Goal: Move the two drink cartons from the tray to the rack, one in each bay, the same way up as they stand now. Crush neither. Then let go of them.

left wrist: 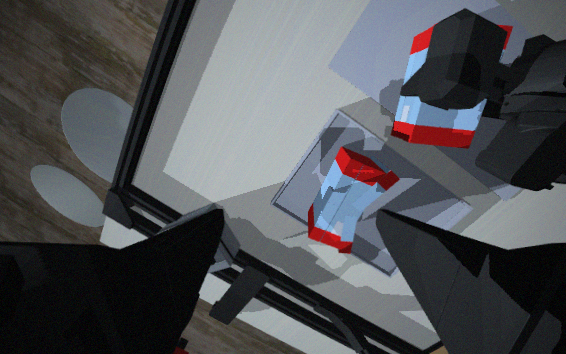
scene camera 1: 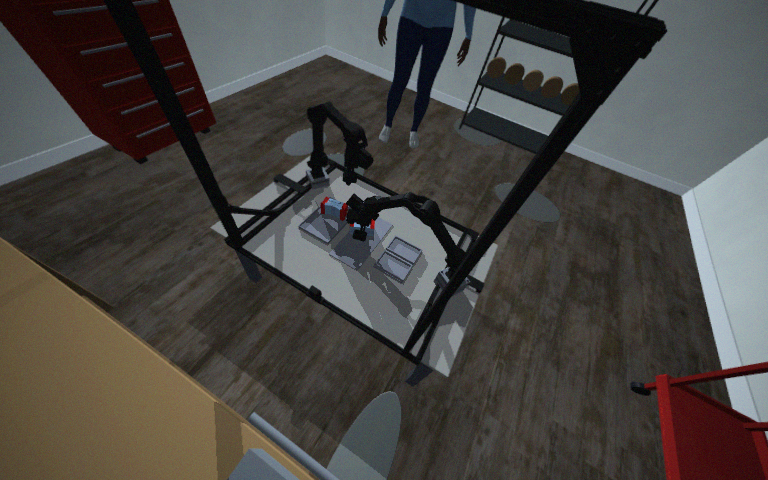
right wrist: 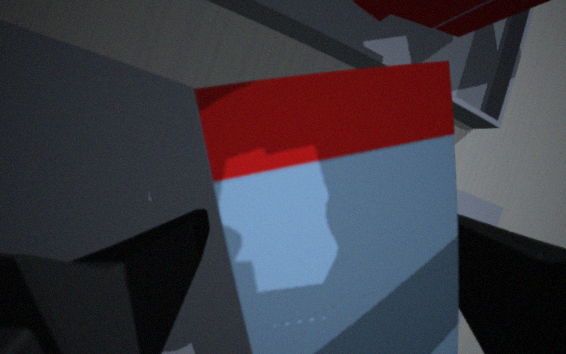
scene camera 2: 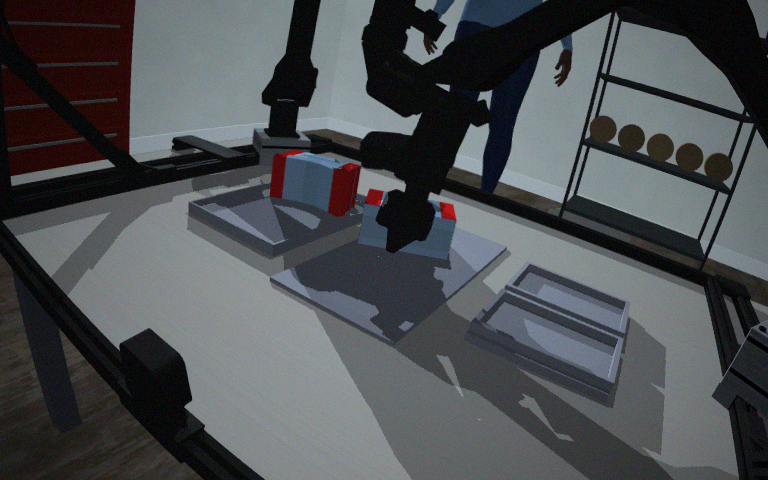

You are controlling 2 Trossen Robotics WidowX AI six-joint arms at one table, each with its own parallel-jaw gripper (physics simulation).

My left gripper is open, holding nothing. My right gripper is open and touches a flat grey mat. I also see a grey tray.
My left gripper is seen too in the left wrist view. My right gripper also shows in the left wrist view and in the right wrist view.
